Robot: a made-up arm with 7 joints.
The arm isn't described. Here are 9 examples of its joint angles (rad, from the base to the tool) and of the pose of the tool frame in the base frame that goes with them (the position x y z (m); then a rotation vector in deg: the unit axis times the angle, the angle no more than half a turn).
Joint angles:
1: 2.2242 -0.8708 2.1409 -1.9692 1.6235 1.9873 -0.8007
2: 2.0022 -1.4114 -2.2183 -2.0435 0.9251 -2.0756 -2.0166
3: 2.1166 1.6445 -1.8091 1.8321 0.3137 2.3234 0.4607
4: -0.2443 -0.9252 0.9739 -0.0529 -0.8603 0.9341 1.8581
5: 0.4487 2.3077 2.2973 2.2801 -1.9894 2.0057 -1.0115
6: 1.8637 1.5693 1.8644 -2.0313 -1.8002 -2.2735 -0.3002
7: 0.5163 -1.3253 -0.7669 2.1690 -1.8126 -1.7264 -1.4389
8: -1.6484 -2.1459 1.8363 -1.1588 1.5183 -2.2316 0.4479
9: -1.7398 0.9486 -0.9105 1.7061 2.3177 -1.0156 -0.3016
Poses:
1: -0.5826 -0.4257 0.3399 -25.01 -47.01 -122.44
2: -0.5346 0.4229 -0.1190 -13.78 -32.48 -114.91
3: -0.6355 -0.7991 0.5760 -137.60 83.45 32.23
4: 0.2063 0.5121 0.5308 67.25 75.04 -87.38
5: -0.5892 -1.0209 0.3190 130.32 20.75 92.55
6: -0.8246 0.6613 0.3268 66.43 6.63 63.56
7: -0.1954 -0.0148 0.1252 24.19 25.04 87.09
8: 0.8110 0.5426 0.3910 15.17 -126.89 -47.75
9: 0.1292 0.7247 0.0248 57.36 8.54 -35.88
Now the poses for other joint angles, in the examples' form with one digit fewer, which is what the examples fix.
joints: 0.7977 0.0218 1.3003 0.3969 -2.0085 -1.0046 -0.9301
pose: -0.165 -0.468 0.357 -95.3 -41.3 -20.8
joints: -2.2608 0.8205 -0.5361 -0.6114 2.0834 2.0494 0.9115
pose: 0.477 -0.166 -0.275 82.9 -54.8 -126.0
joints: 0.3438 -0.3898 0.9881 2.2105 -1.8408 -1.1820 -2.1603
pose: 0.258 -0.504 0.552 -33.6 -82.8 27.7
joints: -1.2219 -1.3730 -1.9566 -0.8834 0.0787 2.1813 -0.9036
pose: 0.732 -0.509 0.567 134.9 6.7 -13.4
